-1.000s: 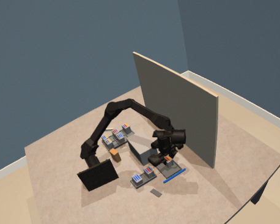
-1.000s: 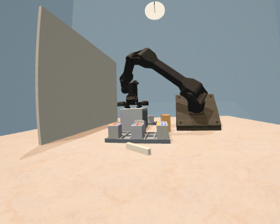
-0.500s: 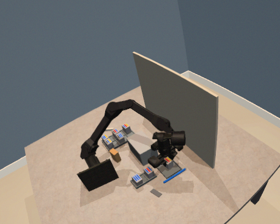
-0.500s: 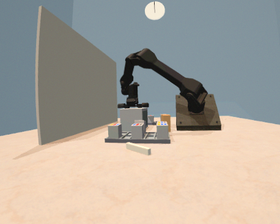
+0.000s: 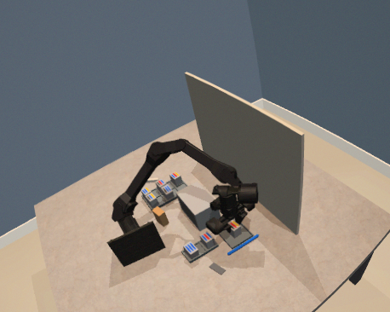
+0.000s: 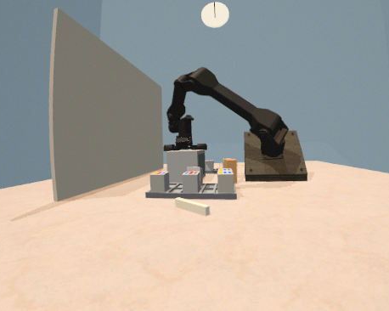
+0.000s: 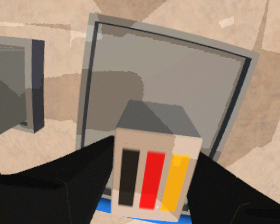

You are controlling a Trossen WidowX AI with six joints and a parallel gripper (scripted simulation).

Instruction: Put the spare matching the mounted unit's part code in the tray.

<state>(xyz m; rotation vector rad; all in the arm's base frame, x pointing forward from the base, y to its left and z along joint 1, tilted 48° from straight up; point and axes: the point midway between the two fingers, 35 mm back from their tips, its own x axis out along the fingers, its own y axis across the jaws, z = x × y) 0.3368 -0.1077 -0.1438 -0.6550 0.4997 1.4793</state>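
Now: the grey spare block 20 mm above my gripper tip. Also, from my gripper tip: grey mounted unit 50 mm behind, 180 mm to the left, 30 mm above; rack 140 mm behind, 10 mm to the left, 20 mm below; grey tray 20 mm below.
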